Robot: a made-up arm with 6 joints. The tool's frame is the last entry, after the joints.
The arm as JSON. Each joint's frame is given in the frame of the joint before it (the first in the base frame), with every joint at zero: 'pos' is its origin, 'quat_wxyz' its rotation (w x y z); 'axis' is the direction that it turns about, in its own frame. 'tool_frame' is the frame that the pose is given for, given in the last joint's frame.
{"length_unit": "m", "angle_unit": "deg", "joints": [
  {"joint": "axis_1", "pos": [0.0, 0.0, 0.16], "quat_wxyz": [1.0, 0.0, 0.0, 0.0], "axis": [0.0, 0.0, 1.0]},
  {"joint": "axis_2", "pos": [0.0, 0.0, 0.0], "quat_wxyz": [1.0, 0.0, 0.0, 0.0], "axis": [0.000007, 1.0, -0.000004]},
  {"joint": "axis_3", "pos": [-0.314, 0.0, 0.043], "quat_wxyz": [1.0, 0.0, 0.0, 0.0], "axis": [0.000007, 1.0, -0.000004]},
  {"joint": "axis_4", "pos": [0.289, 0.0, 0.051], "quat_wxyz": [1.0, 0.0, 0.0, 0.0], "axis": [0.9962, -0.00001, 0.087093]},
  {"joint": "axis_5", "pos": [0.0, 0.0, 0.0], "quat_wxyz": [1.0, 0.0, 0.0, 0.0], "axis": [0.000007, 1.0, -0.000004]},
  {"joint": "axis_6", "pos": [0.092, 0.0, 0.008], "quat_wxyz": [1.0, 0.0, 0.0, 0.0], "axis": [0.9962, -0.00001, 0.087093]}
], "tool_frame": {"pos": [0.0, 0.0, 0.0], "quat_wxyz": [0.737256, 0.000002, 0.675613, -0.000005]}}
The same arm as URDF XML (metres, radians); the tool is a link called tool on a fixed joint. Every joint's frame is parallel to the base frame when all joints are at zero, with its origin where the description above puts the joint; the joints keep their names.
<robot name="arm">
  <joint name="axis_1" type="continuous">
    <parent link="base"/>
    <child link="link1"/>
    <origin xyz="0 0 0.16"/>
    <axis xyz="0 0 1"/>
  </joint>
  <joint name="axis_2" type="continuous">
    <parent link="link1"/>
    <child link="link2"/>
    <origin xyz="0 0 0"/>
    <axis xyz="0 1 0"/>
  </joint>
  <joint name="axis_3" type="continuous">
    <parent link="link2"/>
    <child link="link3"/>
    <origin xyz="-0.314 0 0.043"/>
    <axis xyz="0 1 0"/>
  </joint>
  <joint name="axis_4" type="continuous">
    <parent link="link3"/>
    <child link="link4"/>
    <origin xyz="0.289 0 0.051"/>
    <axis xyz="0.9962 0 0.0871"/>
  </joint>
  <joint name="axis_5" type="continuous">
    <parent link="link4"/>
    <child link="link5"/>
    <origin xyz="0 0 0"/>
    <axis xyz="0 1 0"/>
  </joint>
  <joint name="axis_6" type="continuous">
    <parent link="link5"/>
    <child link="link6"/>
    <origin xyz="0.092 0 0.008"/>
    <axis xyz="0.9962 0 0.0871"/>
  </joint>
  <joint name="tool_fixed" type="fixed">
    <parent link="link6"/>
    <child link="tool"/>
    <origin xyz="0 0 0" rpy="0 1.4836 -0.0001"/>
  </joint>
  <link name="base"/>
  <link name="link1"/>
  <link name="link2"/>
  <link name="link3"/>
  <link name="link4"/>
  <link name="link5"/>
  <link name="link6"/>
  <link name="tool"/>
</robot>

